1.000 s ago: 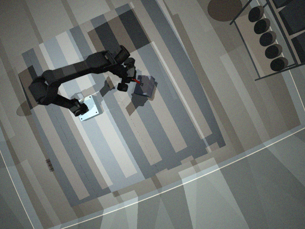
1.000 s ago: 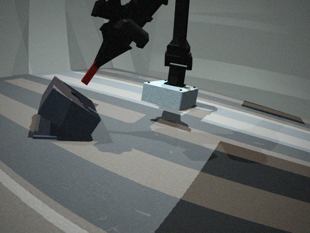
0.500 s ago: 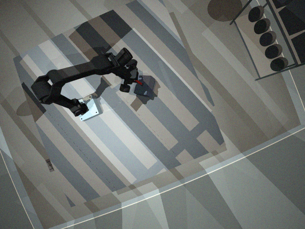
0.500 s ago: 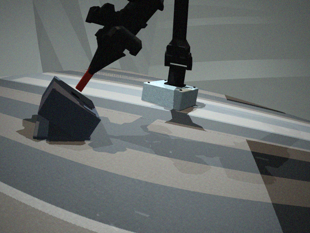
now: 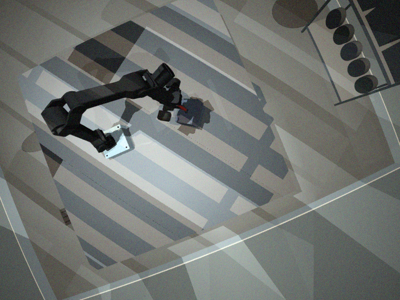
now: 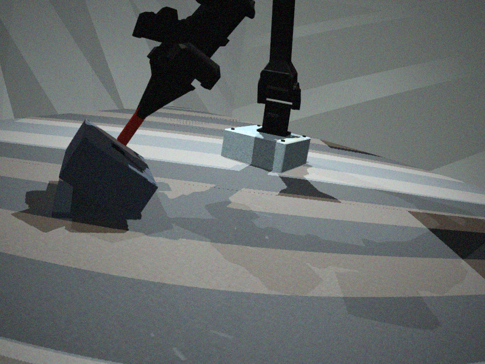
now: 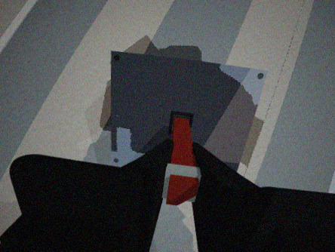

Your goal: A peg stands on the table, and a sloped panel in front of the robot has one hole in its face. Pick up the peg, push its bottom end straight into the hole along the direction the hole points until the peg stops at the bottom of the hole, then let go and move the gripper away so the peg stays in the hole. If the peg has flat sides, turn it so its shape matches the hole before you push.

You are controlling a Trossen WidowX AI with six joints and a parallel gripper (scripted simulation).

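My gripper tip is now 2 cm short of the sloped panel, 3 cm to the left of it and 7 cm above it. Round my gripper tip: red peg 1 cm behind, 1 cm to the left, 1 cm above.
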